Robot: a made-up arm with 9 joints.
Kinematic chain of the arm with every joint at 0, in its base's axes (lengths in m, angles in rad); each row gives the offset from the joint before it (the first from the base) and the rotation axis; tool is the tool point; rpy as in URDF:
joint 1: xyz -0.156 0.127 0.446 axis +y
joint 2: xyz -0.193 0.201 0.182 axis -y
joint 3: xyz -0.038 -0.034 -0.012 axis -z
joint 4: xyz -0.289 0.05 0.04 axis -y
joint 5: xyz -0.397 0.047 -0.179 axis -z
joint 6: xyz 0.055 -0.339 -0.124 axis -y
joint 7: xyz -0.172 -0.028 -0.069 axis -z
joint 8: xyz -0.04 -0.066 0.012 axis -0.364 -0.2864 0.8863
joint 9: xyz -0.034 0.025 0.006 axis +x
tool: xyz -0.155 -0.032 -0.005 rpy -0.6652 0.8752 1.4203
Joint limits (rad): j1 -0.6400..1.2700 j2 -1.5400..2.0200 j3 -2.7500..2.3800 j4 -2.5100..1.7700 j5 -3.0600..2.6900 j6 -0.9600..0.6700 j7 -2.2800..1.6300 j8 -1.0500..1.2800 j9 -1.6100..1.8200
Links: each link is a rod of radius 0.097 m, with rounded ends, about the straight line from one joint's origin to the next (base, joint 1, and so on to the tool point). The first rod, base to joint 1, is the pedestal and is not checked.
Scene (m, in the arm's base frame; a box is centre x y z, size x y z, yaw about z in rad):
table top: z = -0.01
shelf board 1: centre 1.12 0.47 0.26 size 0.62 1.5 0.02 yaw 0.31
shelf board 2: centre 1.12 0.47 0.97 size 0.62 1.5 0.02 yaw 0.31
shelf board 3: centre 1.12 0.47 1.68 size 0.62 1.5 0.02 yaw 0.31
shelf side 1: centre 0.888 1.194 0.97 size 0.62 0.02 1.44 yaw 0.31
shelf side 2: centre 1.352 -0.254 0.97 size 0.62 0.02 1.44 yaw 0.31
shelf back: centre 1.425 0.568 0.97 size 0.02 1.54 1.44 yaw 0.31
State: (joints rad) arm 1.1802 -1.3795 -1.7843 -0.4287 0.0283 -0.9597 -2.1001 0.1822 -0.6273
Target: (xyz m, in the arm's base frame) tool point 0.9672 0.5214 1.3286
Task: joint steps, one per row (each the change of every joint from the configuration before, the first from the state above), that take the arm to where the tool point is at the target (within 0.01 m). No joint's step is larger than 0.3 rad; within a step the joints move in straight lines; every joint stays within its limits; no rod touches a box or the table.
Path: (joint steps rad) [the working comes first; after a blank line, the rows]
Joints at the target: 1.1871 -1.3689 0.3816 -0.4164 0.9653 -0.9600 -2.0502 0.1857 -0.5849
Straight joint move there: clear.

1: 0.0009 0.0013 0.2707 0.0015 0.1171 0.0000 0.0062 0.0004 0.0053
2: 0.0008 0.0013 0.2708 0.0016 0.1172 -0.0001 0.0063 0.0005 0.0053
3: 0.0009 0.0014 0.2707 0.0015 0.1171 0.0000 0.0062 0.0004 0.0053
4: 0.0009 0.0013 0.2707 0.0015 0.1171 0.0000 0.0063 0.0004 0.0053
5: 0.0008 0.0013 0.2708 0.0016 0.1171 -0.0001 0.0062 0.0005 0.0053
6: 0.0009 0.0013 0.2707 0.0015 0.1172 0.0000 0.0062 0.0004 0.0053
7: 0.0008 0.0013 0.2708 0.0015 0.1171 -0.0001 0.0063 0.0005 0.0053
8: 0.0009 0.0014 0.2707 0.0016 0.1171 0.0000 0.0062 0.0004 0.0053

